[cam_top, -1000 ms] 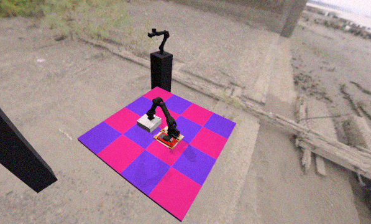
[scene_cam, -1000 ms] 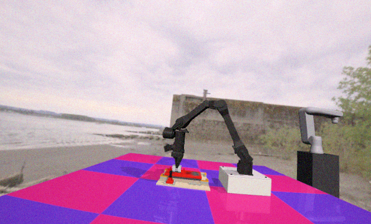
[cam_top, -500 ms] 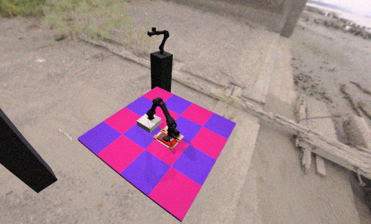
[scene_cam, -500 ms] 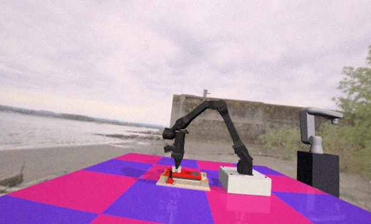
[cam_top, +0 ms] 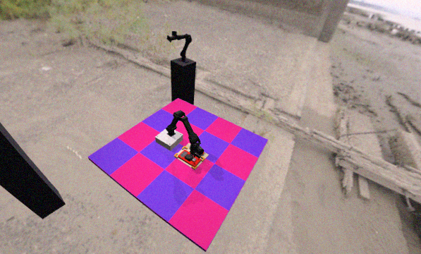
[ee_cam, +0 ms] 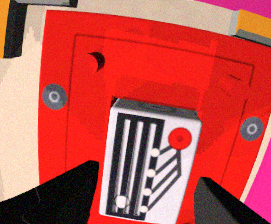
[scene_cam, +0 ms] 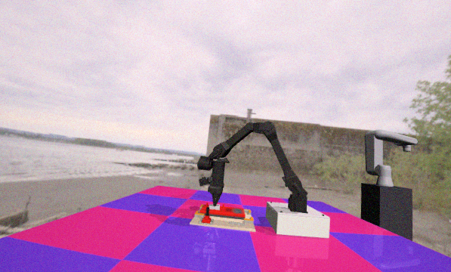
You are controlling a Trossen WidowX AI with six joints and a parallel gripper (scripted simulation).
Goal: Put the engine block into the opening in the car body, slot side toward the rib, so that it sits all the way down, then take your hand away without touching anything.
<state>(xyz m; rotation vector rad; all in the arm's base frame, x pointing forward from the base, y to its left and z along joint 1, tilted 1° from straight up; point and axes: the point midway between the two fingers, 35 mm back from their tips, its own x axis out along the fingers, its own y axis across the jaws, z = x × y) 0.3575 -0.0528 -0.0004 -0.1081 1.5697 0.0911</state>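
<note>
My gripper tip is 2 cm above the engine block and 1 cm to the right of it.
</note>
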